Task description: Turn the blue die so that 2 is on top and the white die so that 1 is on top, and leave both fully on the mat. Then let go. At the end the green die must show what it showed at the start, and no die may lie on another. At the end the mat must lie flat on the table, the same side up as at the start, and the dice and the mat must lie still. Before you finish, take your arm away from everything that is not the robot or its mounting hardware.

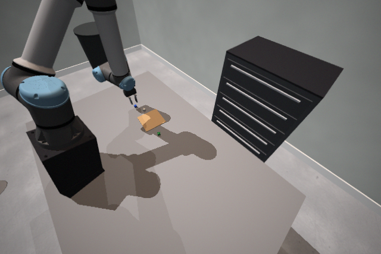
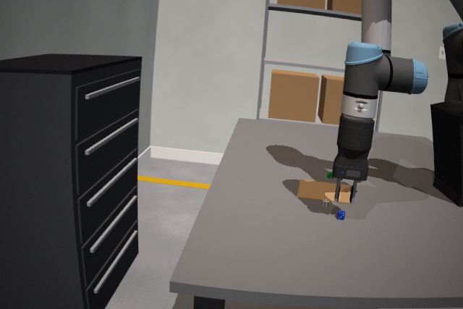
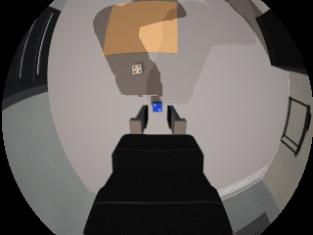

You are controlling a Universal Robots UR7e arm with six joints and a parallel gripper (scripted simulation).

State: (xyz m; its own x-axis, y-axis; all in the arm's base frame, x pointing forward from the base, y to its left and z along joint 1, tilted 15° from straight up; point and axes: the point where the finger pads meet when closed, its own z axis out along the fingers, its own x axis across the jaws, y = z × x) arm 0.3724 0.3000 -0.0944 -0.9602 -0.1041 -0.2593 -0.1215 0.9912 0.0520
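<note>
Now: hand 5 cm above the blue die. From my hand the other things lie so: orange mat: 6 cm ahead, 16 cm to the right, 6 cm below; then green die: 5 cm ahead, 30 cm to the right, 5 cm below; then white die: 4 cm ahead, 6 cm to the right, 5 cm below.
</note>
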